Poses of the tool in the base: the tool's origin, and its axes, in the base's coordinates. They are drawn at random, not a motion.
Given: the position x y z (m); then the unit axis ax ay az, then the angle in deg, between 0 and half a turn.
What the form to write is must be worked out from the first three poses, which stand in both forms.
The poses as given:
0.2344, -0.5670, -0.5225, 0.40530, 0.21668, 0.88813, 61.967
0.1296, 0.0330, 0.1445, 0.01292, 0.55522, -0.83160, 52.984
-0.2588, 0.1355, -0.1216, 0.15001, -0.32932, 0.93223, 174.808
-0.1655, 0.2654, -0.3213, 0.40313, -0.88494, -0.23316, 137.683
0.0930, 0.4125, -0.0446, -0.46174, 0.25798, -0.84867, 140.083
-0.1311, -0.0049, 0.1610, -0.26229, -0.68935, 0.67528, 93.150
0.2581, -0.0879, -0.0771, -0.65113, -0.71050, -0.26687, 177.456
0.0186, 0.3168, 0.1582, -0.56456, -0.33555, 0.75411, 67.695
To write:
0.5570, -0.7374, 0.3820, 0.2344; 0.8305, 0.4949, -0.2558, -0.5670; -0.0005, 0.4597, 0.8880, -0.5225; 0, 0, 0, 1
0.6021, 0.6669, 0.4391, 0.1296; -0.6612, 0.7247, -0.1941, 0.0330; -0.4476, -0.1734, 0.8773, 0.1445; 0, 0, 0, 1
-0.9510, -0.1830, 0.2493, -0.2588; -0.0142, -0.7794, -0.6263, 0.1355; 0.3089, -0.5992, 0.7386, -0.1216; 0, 0, 0, 1
-0.4567, -0.4636, -0.7593, -0.1655; -0.7775, 0.6228, 0.0875, 0.2654; 0.4323, 0.6303, -0.6449, -0.3213; 0, 0, 0, 1
-0.3902, 0.3341, 0.8580, 0.0930; -0.7551, -0.6494, -0.0906, 0.4125; 0.5269, -0.6832, 0.5057, -0.0446; 0, 0, 0, 1
0.0176, -0.4835, -0.8752, -0.1311; 0.8650, 0.4464, -0.2292, -0.0049; 0.5015, -0.7530, 0.4261, 0.1610; 0, 0, 0, 1
-0.1515, 0.9366, 0.3158, 0.2581; 0.9130, 0.0101, 0.4079, -0.0879; 0.3789, 0.3501, -0.8566, -0.0771; 0, 0, 0, 1
0.5773, -0.5801, -0.5746, 0.0186; 0.8152, 0.4494, 0.3653, 0.3168; 0.0463, -0.6793, 0.7324, 0.1582; 0, 0, 0, 1

